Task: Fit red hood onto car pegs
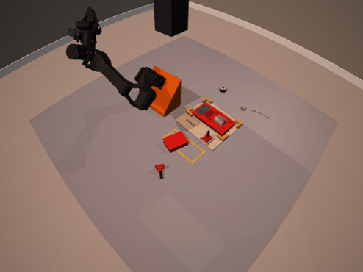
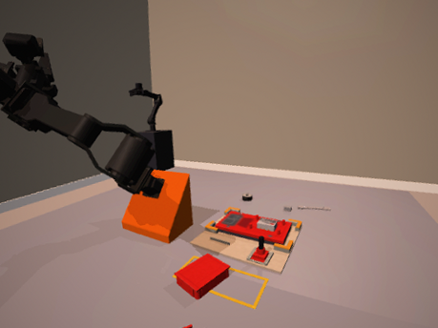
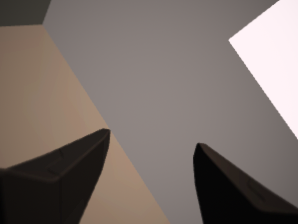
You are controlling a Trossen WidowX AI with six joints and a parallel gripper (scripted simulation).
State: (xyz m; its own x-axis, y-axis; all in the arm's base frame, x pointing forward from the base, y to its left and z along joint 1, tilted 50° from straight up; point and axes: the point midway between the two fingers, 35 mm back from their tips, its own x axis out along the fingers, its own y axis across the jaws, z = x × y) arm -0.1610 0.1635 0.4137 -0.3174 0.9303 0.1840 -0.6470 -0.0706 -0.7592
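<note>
Right now my gripper tip is 53 cm above the red hood, 44 cm short of it and 3 cm to the right of it. The rest, counted from my gripper tip: small wheel: 53 cm below, 49 cm to the left, 38 cm ahead; grey engine block: 52 cm below, 52 cm ahead, 27 cm to the left; thin metal rod: 63 cm ahead, 54 cm below, 49 cm to the left.
</note>
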